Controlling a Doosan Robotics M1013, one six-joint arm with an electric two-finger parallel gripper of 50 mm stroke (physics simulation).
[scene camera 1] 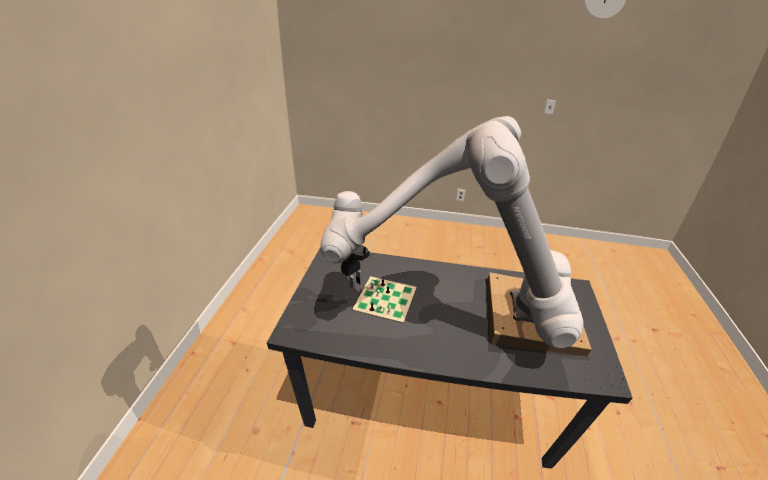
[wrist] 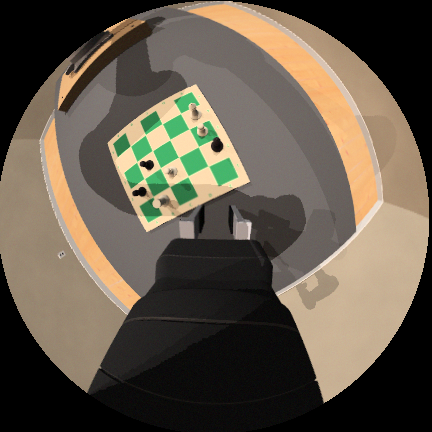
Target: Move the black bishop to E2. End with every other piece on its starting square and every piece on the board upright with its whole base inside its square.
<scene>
A chessboard shows in scene camera 1 and in the wrist view. One and the same spot on the chessboard: (wrist: 164, 133) is (scene camera 1: 392, 302).
</scene>
